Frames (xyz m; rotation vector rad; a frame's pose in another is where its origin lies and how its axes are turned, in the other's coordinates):
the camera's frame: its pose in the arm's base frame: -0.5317 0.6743 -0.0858 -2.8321 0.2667 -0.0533
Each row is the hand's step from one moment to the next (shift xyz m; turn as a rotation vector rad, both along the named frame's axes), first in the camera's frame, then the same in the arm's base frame.
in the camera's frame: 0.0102 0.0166 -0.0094 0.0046 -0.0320 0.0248
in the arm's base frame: 0.0065 -0.0202 0.0042 0.0118 0.0363 -0.0142
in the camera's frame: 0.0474 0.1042 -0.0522 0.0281 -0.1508 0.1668
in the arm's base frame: 0.0248 -0.1218 0.0197 0.0650 0.1843 -0.1148
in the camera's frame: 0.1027 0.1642 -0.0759 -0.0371 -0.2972 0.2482
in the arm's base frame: 0.0669 -0.1953 0.0252 0.0320 0.3574 -0.1501
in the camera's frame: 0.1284 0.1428 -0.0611 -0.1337 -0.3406 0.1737
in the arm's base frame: 0.0969 -0.1758 0.0175 -0.0599 0.3949 -0.0670
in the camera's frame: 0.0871 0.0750 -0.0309 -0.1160 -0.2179 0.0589
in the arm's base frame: 0.0703 -0.0957 0.0083 -0.0716 0.2434 0.0068
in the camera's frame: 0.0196 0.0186 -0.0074 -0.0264 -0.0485 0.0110
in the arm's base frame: 0.0155 -0.0233 0.0018 -0.0166 0.0537 0.0035
